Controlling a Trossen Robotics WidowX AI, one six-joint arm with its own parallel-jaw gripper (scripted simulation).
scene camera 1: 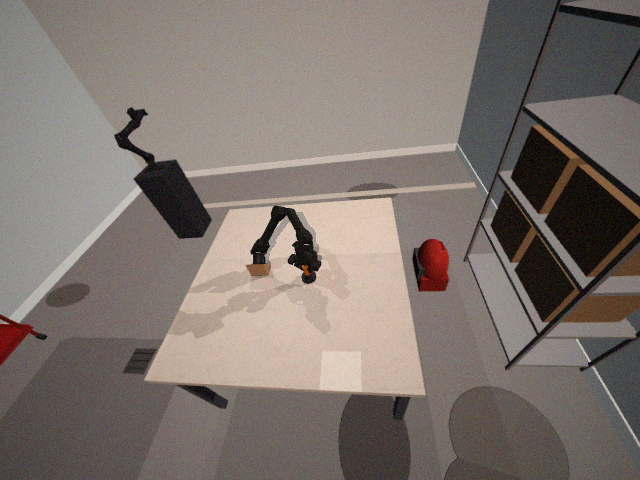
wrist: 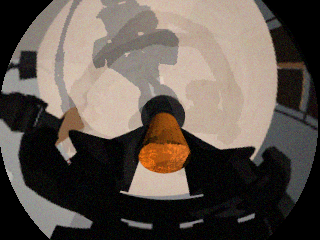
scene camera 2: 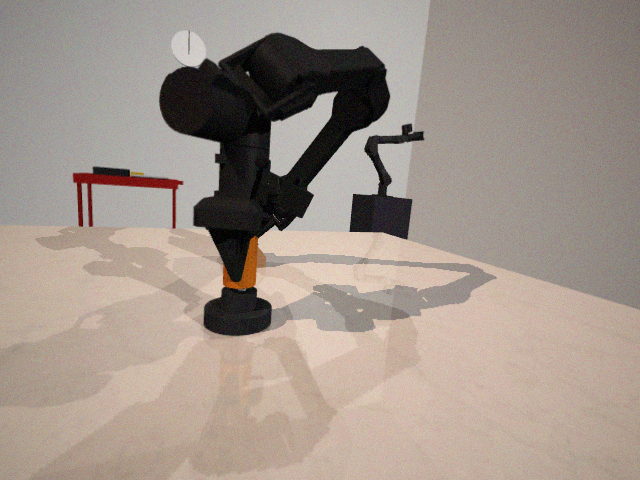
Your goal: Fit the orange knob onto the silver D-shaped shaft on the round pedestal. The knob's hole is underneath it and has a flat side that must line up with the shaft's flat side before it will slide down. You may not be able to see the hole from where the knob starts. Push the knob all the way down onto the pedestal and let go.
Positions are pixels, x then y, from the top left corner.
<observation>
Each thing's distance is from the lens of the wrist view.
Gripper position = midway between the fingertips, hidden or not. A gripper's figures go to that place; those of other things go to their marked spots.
my gripper (wrist: 163,129): 0.10 m
orange knob (wrist: 164,150): 0.05 m
round pedestal (wrist: 160,104): 0.13 m
The marked spots on the round pedestal and the orange knob are 0.09 m apart.
</observation>
